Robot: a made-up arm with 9 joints.
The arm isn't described. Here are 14 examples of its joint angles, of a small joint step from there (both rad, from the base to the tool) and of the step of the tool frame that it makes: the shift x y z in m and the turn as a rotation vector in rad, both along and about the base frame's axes.
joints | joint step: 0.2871 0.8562 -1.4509 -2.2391 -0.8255 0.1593 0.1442 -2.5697 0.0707 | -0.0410 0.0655 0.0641 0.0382 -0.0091 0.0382 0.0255 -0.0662 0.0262
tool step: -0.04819 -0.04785 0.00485 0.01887 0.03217 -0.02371
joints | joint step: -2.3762 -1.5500 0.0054 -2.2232 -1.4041 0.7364 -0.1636 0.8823 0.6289 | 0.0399 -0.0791 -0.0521 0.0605 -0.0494 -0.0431 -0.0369 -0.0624 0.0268
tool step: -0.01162 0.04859 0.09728 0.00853 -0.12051 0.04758
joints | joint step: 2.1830 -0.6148 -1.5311 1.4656 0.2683 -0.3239 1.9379 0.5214 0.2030 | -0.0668 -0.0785 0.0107 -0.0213 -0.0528 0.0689 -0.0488 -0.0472 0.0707
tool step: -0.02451 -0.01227 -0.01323 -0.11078 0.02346 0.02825
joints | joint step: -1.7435 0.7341 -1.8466 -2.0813 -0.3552 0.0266 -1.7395 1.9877 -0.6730 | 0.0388 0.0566 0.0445 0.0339 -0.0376 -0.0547 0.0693 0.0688 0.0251
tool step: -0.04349 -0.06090 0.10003 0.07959 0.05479 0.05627
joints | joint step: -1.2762 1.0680 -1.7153 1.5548 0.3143 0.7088 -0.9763 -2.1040 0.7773 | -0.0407 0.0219 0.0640 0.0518 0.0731 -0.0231 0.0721 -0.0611 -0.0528
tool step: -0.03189 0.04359 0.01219 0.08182 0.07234 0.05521
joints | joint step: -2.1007 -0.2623 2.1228 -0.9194 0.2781 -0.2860 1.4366 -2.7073 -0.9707 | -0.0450 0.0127 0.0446 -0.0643 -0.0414 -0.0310 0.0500 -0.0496 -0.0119
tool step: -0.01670 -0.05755 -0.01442 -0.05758 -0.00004 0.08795
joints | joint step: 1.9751 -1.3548 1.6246 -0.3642 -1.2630 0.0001 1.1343 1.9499 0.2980 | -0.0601 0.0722 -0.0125 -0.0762 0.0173 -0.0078 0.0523 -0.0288 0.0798
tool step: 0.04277 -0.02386 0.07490 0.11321 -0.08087 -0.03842
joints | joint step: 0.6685 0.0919 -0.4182 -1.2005 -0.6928 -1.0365 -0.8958 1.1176 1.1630 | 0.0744 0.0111 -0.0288 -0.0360 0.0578 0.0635 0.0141 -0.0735 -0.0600
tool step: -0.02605 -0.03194 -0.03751 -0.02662 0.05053 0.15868
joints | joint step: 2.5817 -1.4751 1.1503 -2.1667 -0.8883 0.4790 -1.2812 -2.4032 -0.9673 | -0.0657 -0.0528 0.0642 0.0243 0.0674 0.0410 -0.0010 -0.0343 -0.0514
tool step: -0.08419 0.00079 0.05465 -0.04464 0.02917 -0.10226
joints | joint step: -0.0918 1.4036 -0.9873 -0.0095 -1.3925 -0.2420 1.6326 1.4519 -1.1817 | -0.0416 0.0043 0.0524 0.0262 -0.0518 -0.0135 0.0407 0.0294 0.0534
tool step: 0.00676 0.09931 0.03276 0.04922 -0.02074 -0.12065
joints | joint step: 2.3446 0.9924 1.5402 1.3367 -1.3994 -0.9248 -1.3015 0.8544 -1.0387 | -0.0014 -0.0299 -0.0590 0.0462 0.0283 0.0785 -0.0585 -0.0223 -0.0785
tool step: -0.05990 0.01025 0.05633 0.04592 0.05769 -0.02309
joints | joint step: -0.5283 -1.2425 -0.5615 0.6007 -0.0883 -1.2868 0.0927 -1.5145 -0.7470 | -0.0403 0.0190 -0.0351 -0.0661 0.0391 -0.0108 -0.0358 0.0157 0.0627
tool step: 0.03815 0.09825 0.00957 0.03809 0.01935 -0.13826
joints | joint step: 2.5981 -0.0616 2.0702 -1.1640 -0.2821 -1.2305 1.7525 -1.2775 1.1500 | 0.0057 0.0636 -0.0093 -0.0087 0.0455 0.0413 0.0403 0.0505 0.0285
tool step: -0.01250 -0.01078 0.00689 -0.01793 -0.03213 -0.00542
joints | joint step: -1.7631 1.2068 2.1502 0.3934 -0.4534 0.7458 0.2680 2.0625 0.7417 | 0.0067 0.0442 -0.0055 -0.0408 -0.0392 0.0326 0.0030 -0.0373 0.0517
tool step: 0.01282 0.00541 -0.01091 0.10414 0.02300 0.04544
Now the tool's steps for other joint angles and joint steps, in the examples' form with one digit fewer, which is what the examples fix.
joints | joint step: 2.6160 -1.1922 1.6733 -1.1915 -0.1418 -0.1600 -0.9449 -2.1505 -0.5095 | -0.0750 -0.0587 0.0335 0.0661 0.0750 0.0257 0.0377 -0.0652 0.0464
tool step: -0.0127 0.0607 0.0361 -0.1748 0.0135 -0.0021
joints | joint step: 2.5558 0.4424 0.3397 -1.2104 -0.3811 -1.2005 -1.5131 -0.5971 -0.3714 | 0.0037 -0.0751 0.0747 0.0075 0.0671 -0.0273 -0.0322 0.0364 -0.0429
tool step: -0.0191 -0.0081 0.0850 -0.0887 0.0474 -0.0432
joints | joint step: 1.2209 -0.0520 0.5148 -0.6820 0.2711 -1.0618 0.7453 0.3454 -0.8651 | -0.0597 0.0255 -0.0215 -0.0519 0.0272 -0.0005 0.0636 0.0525 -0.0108
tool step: -0.0253 -0.0603 -0.0995 0.1008 -0.0566 0.0133
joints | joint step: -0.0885 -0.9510 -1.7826 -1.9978 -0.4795 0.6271 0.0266 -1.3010 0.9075 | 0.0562 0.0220 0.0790 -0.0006 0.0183 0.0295 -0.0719 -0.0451 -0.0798
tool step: -0.0834 -0.0031 -0.0590 -0.0566 0.1094 -0.0542
